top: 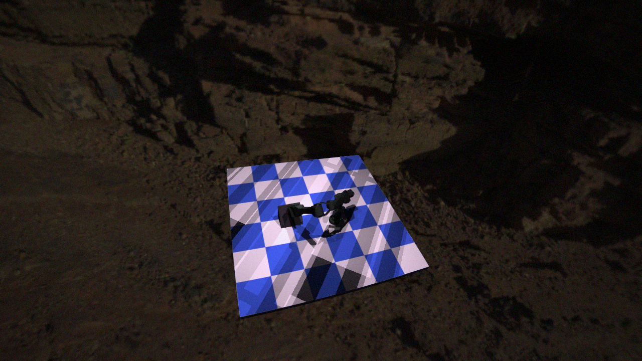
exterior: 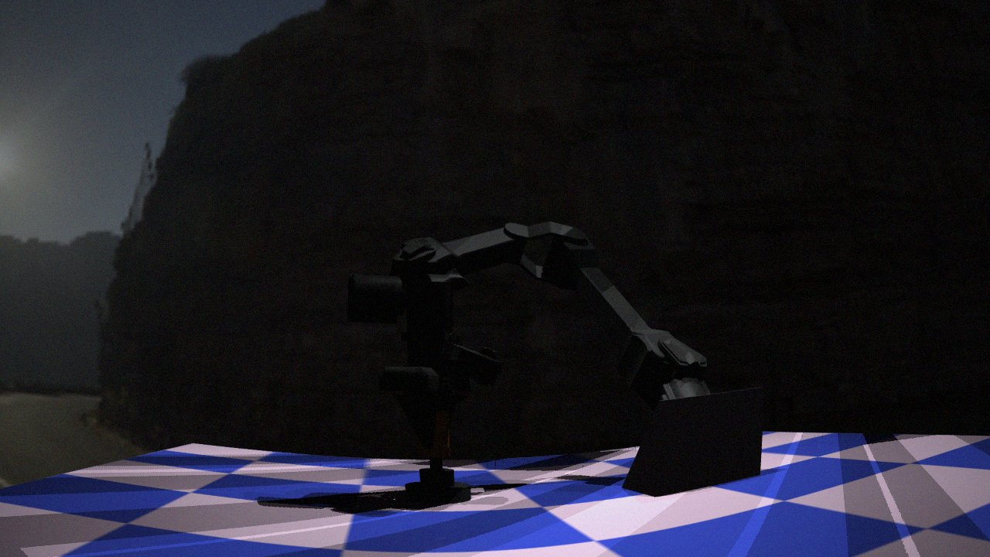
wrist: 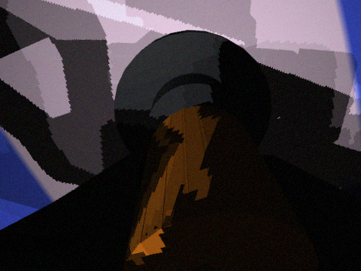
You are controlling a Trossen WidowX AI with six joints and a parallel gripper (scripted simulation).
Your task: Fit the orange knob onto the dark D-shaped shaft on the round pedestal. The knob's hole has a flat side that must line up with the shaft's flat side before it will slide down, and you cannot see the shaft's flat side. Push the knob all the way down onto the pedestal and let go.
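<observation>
My gripper tip is now 2 cm below the orange knob. Round my gripper tip: pedestal (4 cm below).
</observation>
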